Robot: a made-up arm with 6 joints. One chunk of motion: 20 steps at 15 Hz.
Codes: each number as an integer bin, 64 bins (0 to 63) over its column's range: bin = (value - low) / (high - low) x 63, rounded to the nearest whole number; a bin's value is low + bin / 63 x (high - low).
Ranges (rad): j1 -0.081..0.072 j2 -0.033..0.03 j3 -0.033..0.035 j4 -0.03..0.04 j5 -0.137..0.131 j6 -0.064..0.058
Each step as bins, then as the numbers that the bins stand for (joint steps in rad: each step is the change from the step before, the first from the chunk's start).
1 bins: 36 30 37 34 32 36
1 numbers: 0.00643 -0.00300 0.00694 0.00778 -0.00087 0.00571
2 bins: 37 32 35 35 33 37
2 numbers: 0.00886 -0.00100 0.00478 0.00889 0.00338 0.00765
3 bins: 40 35 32 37 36 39
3 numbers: 0.01614 0.00200 0.00154 0.01111 0.01614 0.01152
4 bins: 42 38 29 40 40 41
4 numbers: 0.02100 0.00500 -0.00170 0.01444 0.03316 0.01540
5 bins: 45 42 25 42 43 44
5 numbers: 0.02829 0.00900 -0.00602 0.01667 0.04592 0.02121
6 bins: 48 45 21 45 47 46
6 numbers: 0.03557 0.01200 -0.01033 0.02000 0.06294 0.02508
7 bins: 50 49 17 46 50 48
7 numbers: 0.04043 0.01600 -0.01465 0.02111 0.07570 0.02895
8 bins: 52 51 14 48 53 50
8 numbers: 0.04529 0.01800 -0.01789 0.02333 0.08846 0.03283
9 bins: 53 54 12 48 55 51
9 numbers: 0.04771 0.02100 -0.02005 0.02333 0.09697 0.03476
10 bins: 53 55 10 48 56 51
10 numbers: 0.04771 0.02200 -0.02221 0.02333 0.10122 0.03476
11 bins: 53 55 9 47 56 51
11 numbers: 0.04771 0.02200 -0.02329 0.02222 0.10122 0.03476
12 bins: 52 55 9 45 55 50
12 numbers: 0.04529 0.02200 -0.02329 0.02000 0.09697 0.03283
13 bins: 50 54 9 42 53 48
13 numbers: 0.04043 0.02100 -0.02329 0.01667 0.08846 0.02895
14 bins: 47 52 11 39 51 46
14 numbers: 0.03314 0.01900 -0.02113 0.01333 0.07995 0.02508
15 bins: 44 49 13 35 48 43
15 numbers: 0.02586 0.01600 -0.01897 0.00889 0.06719 0.01927
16 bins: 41 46 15 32 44 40
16 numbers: 0.01857 0.01300 -0.01681 0.00556 0.05017 0.01346
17 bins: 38 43 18 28 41 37
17 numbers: 0.01129 0.01000 -0.01357 0.00111 0.03741 0.00765
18 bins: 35 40 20 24 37 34
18 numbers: 0.00400 0.00700 -0.01141 -0.00333 0.02040 0.00184
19 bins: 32 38 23 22 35 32
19 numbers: -0.00329 0.00500 -0.00817 -0.00556 0.01189 -0.00203
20 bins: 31 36 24 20 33 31
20 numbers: -0.00571 0.00300 -0.00710 -0.00778 0.00338 -0.00397
